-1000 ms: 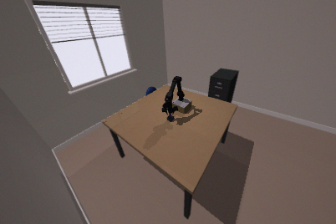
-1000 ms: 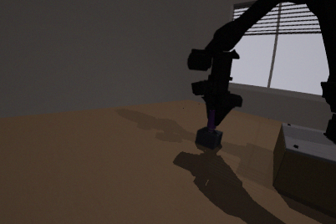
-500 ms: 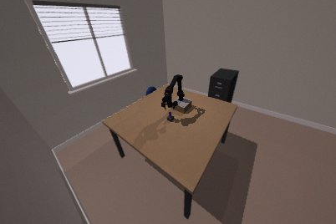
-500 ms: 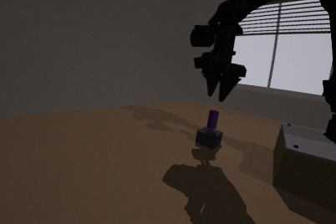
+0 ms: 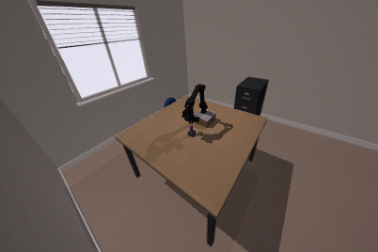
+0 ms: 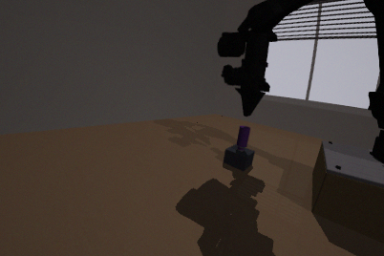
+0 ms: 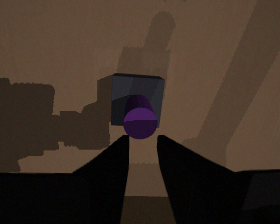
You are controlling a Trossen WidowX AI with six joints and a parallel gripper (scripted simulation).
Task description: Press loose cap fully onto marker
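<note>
My gripper tip is now 6 cm above the purple cap. Also, from my gripper tip: dark holder block: 12 cm below.
</note>
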